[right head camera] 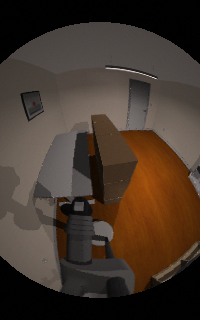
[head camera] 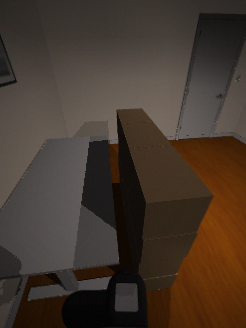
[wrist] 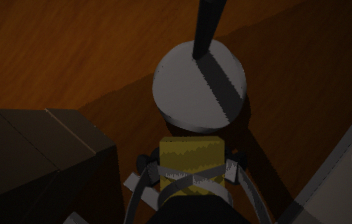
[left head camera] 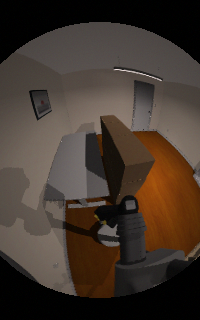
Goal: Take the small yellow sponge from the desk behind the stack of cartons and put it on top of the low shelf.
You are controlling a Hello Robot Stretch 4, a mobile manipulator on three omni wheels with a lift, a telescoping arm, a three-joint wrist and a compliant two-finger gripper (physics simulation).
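Pixels of known places: gripper, fingertip midpoint: (wrist: 191, 159); robot's base, origin of the base link: (right head camera: 99, 232) (wrist: 197, 90) (left head camera: 111, 233).
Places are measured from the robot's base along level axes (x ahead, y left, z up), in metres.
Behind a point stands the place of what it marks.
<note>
My gripper (wrist: 191, 159) @[x 0.163, y 0.087, z 0.836 m] is shut on the small yellow sponge (wrist: 192, 151) @[x 0.152, y 0.074, z 0.882 m], whose two sides touch the fingertips. In the left head view a bit of yellow shows at the gripper, low in front of the desk's near edge. The desk (head camera: 45, 200) @[x 0.830, y 0.579, z 0.693 m] (left head camera: 75, 165) @[x 0.851, y 0.458, z 0.693 m] (right head camera: 57, 165) @[x 0.836, y 0.551, z 0.693 m] stands along the left wall. The stack of cartons (head camera: 170, 175) @[x 0.673, y -0.216, z 1.052 m] (left head camera: 125, 145) @[x 0.747, y -0.139, z 1.053 m] (right head camera: 112, 150) @[x 0.666, y -0.173, z 1.052 m] (wrist: 50, 145) @[x 0.516, y -0.178, z 0.432 m] stands right of the desk. A pale wooden piece (right head camera: 175, 262) with compartments, perhaps the low shelf, is partly in view at the lower right of the right head view.
The round white base (left head camera: 107, 237) @[x -0.053, y 0.059, z 0.187 m] (right head camera: 102, 232) @[x 0.007, y -0.054, z 0.187 m] (wrist: 200, 95) @[x 0.030, y 0.032, z 0.187 m] is on the floor below the gripper. A narrow gap separates the desk and cartons. Orange wooden floor (head camera: 225, 215) @[x 1.239, y -1.185, z -0.027 m] lies right of the cartons. A grey door (head camera: 210, 75) @[x 3.335, y -1.561, z 1.247 m] is in the far wall.
</note>
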